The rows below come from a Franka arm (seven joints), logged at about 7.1 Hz.
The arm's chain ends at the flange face. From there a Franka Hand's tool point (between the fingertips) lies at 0.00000 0.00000 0.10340 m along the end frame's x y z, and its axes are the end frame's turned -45 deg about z.
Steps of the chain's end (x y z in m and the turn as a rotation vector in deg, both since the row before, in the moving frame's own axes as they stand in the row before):
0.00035 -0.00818 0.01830 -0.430 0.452 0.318
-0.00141 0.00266 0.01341 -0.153 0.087 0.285
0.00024 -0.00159 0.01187 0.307 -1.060 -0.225
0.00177 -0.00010 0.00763 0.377 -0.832 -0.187
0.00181 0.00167 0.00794 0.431 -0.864 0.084
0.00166 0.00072 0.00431 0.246 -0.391 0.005
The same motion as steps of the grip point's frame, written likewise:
0.00606 -0.00441 0.01829 -0.624 0.016 0.318
-0.00296 0.00119 0.01341 -0.170 -0.047 0.285
0.00033 -0.00270 0.01185 0.967 -0.532 -0.225
0.00074 -0.00036 0.00762 0.855 -0.322 -0.187
-0.00045 0.00081 0.00793 0.916 -0.306 0.084
0.00048 0.00087 0.00431 0.450 -0.103 0.005

